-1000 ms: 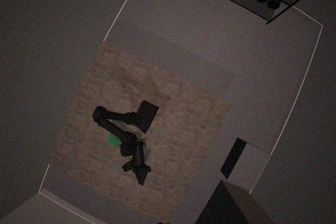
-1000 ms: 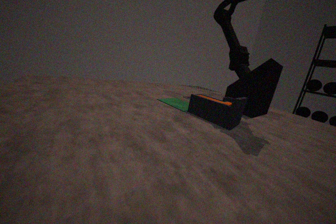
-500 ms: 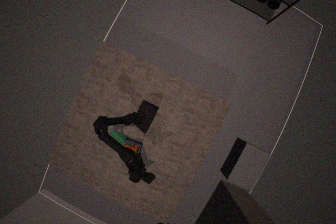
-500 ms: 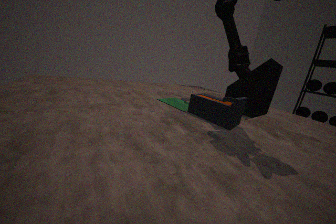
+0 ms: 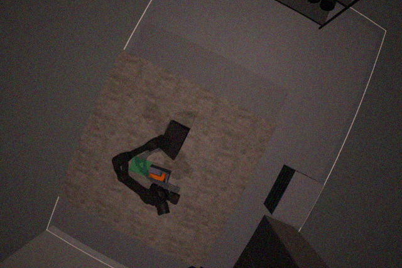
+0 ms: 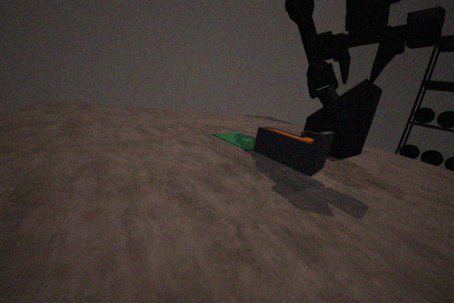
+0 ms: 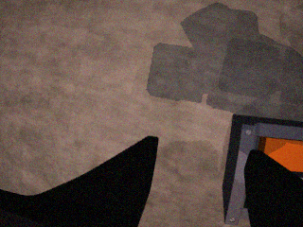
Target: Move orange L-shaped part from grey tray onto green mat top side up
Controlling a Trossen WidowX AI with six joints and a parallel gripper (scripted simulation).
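Now: gripper tip 14 cm above the orange L-shaped part, 10 cm to the left of it and 4 cm past it. From my gripper tip the other things lie so: green mat: 26 cm to the right, 21 cm below, 4 cm behind.
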